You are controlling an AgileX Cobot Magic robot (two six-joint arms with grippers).
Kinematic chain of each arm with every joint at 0, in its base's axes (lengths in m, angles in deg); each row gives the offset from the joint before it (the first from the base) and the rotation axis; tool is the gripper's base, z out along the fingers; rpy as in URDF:
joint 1: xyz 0 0 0.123 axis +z
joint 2: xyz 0 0 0 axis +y
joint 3: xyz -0.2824 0 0.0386 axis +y
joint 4: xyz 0.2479 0 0.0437 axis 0.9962 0 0.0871
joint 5: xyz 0 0 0 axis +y
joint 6: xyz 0.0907 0 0.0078 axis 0.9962 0 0.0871
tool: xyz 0 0 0 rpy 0 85 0
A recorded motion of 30 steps. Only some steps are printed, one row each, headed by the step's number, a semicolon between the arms.
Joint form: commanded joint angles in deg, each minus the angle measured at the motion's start. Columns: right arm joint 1, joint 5, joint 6, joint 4, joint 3, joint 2; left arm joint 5, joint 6, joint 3, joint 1, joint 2, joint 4.
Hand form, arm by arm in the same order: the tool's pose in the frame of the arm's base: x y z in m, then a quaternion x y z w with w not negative. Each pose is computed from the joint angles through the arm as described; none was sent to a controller.
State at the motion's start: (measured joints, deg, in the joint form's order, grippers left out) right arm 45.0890 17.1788 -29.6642 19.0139 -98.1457 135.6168; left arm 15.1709 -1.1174 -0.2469 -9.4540 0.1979 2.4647
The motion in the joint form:
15: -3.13 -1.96 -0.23 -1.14 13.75 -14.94; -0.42 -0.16 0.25 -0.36 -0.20 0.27
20: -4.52 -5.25 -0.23 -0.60 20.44 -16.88; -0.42 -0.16 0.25 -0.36 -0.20 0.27
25: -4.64 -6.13 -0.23 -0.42 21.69 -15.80; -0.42 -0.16 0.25 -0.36 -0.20 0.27
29: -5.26 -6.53 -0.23 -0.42 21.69 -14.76; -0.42 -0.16 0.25 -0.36 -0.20 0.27
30: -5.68 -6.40 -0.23 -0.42 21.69 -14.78; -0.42 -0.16 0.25 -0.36 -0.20 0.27
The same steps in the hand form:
15: 0.3417 0.3171 0.1696 -0.43786 0.81582 0.13138 0.35421; 0.0546 -0.0083 0.1898 0.07059 0.76129 -0.04284 0.64313
20: 0.3355 0.2951 0.1554 -0.42189 0.83010 0.11959 0.34444; 0.0546 -0.0083 0.1898 0.07059 0.76129 -0.04284 0.64313
25: 0.3341 0.2922 0.1419 -0.42039 0.83609 0.11517 0.33312; 0.0546 -0.0083 0.1898 0.07059 0.76129 -0.04284 0.64313
29: 0.3380 0.2889 0.1342 -0.41608 0.84051 0.11118 0.32873; 0.0546 -0.0083 0.1898 0.07059 0.76129 -0.04284 0.64313
30: 0.3399 0.2864 0.1342 -0.41327 0.84223 0.11008 0.32823; 0.0546 -0.0083 0.1898 0.07059 0.76129 -0.04284 0.64313

